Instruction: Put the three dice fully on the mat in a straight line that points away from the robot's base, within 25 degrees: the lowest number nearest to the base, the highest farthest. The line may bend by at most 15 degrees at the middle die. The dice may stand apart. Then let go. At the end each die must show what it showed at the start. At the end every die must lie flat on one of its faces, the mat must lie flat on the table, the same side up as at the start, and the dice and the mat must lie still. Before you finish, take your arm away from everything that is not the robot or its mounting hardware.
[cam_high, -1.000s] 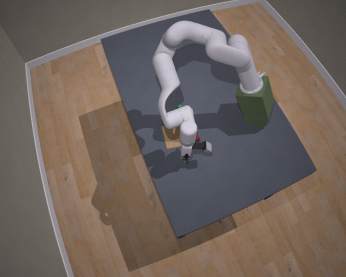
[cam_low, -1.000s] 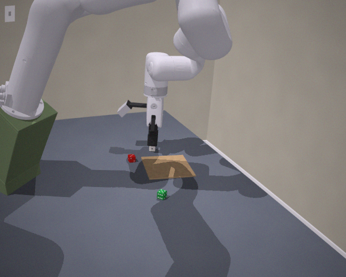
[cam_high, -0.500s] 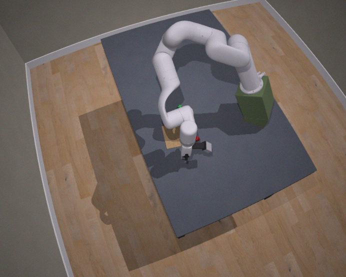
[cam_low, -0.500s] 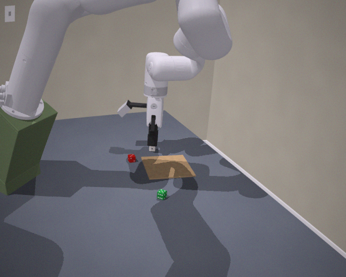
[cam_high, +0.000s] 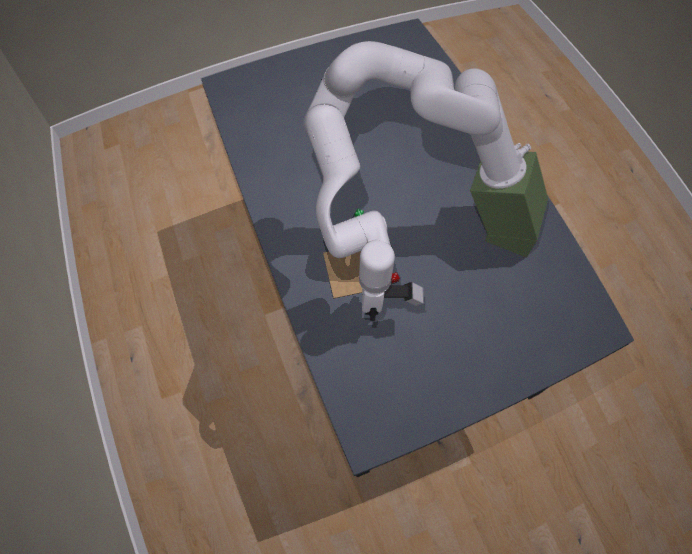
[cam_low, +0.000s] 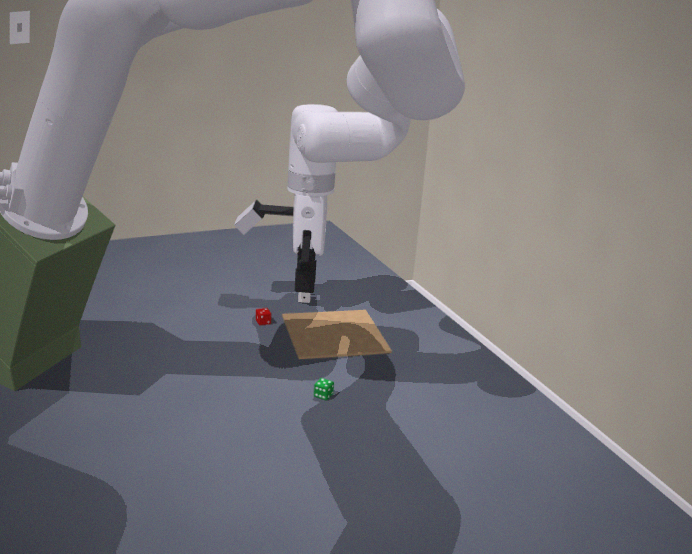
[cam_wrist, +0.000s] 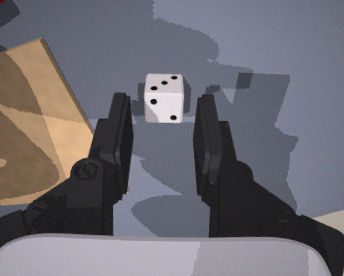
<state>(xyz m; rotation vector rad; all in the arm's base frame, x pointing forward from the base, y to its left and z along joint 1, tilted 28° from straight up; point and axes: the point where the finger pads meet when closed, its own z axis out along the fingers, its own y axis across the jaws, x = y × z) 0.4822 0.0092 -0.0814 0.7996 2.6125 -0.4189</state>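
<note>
My hand is 4 cm above the white die. Round my hand: mat: 3 cm behind, 12 cm to the right, 4 cm below; red die: 10 cm behind, 4 cm to the right, 4 cm below; green die: 14 cm behind, 26 cm to the right, 4 cm below.
</note>
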